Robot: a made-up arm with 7 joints.
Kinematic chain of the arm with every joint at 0, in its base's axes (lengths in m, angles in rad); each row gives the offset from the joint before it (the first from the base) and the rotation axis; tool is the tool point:
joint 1: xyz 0 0 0.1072 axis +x
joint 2: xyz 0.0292 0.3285 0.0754 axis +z
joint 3: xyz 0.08 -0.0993 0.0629 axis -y
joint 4: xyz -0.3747 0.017 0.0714 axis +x
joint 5: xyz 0.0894 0 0.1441 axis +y
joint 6: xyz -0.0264 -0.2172 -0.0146 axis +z
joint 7: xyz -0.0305 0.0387 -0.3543 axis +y
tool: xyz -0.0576 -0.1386 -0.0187
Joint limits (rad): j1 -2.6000..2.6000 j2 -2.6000..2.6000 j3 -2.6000..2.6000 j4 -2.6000..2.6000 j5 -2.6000..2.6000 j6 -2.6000..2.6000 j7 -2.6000..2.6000
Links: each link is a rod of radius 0.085 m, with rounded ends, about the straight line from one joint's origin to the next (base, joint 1, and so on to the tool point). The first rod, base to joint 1, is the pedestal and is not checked.
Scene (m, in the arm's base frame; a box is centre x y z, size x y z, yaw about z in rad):
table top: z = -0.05
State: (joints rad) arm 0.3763 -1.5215 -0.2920 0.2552 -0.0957 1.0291 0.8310
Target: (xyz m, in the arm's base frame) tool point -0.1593 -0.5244 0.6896
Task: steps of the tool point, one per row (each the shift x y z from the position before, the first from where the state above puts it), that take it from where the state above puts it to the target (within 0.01 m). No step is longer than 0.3 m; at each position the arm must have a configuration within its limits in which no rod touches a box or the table.
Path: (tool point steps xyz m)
1: 0.0235 -0.0378 0.1709
2: 0.0285 -0.1063 0.1616
3: 0.0322 -0.1706 0.1232
4: 0.0341 -0.2182 0.0587
5: 0.0340 -0.2387 -0.0235
6: 0.0317 -0.2259 -0.1115

